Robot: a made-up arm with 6 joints.
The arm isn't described. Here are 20 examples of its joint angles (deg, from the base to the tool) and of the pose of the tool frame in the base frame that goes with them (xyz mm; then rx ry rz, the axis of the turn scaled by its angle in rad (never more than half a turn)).
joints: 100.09 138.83 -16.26 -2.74 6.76 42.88
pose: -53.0 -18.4 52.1 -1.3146 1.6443 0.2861
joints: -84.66 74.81 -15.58 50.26 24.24 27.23
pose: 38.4 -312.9 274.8 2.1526 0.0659 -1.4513
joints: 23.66 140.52 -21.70 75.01 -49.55 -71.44
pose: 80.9 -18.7 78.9 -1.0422 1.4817 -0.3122
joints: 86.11 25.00 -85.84 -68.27 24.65 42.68
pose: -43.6 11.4 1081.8 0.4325 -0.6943 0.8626
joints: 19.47 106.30 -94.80 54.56 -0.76 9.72
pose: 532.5 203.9 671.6 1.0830 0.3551 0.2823
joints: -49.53 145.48 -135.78 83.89 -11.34 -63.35
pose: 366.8 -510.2 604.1 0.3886 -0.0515 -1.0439
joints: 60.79 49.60 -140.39 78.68 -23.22 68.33
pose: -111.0 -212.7 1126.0 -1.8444 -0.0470 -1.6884
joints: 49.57 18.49 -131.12 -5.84 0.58 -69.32
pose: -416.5 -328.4 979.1 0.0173 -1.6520 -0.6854
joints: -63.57 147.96 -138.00 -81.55 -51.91 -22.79
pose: 364.9 -448.1 537.6 -1.7990 0.2122 -0.2876
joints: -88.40 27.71 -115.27 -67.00 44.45 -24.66
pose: -22.2 226.3 1111.5 -1.1058 0.2843 -2.7152
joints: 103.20 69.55 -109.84 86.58 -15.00 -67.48
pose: -27.9 245.4 1088.6 0.9542 -0.1558 1.5845
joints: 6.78 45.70 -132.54 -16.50 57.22 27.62
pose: -164.1 16.0 1124.9 0.4225 -0.5436 -0.0002
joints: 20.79 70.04 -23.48 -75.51 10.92 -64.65
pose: 292.3 206.2 329.2 -2.5379 0.1567 0.9131
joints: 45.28 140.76 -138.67 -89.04 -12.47 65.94
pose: 376.8 519.9 625.1 -0.3936 -0.1772 0.9642
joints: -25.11 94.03 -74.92 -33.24 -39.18 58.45
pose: 487.8 -138.7 654.2 0.4075 -0.2515 0.0254
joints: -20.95 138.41 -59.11 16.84 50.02 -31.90
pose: 285.8 -34.9 67.2 0.3900 2.0888 0.3089
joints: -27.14 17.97 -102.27 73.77 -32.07 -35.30
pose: -320.9 93.5 1048.6 0.4672 -1.8716 -0.1309
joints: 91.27 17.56 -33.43 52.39 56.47 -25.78
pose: -110.9 283.5 805.1 -0.2133 0.6741 2.2334
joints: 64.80 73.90 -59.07 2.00 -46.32 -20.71
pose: 122.0 435.8 752.1 0.0282 -0.6465 0.9487
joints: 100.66 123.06 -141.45 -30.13 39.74 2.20
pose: -156.5 566.9 827.5 -0.5775 -0.0859 1.4127
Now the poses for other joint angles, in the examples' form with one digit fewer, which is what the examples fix.
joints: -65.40 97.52 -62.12 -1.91 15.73 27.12
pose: 227 -451 442 0.888 0.543 -1.213
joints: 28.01 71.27 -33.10 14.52 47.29 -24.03
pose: 311 261 404 -0.447 1.406 0.721
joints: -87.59 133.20 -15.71 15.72 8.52 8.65
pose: 6 -4 48 1.941 1.508 -1.190
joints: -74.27 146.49 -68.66 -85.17 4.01 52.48
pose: 116 -310 52 0.381 1.444 -0.772
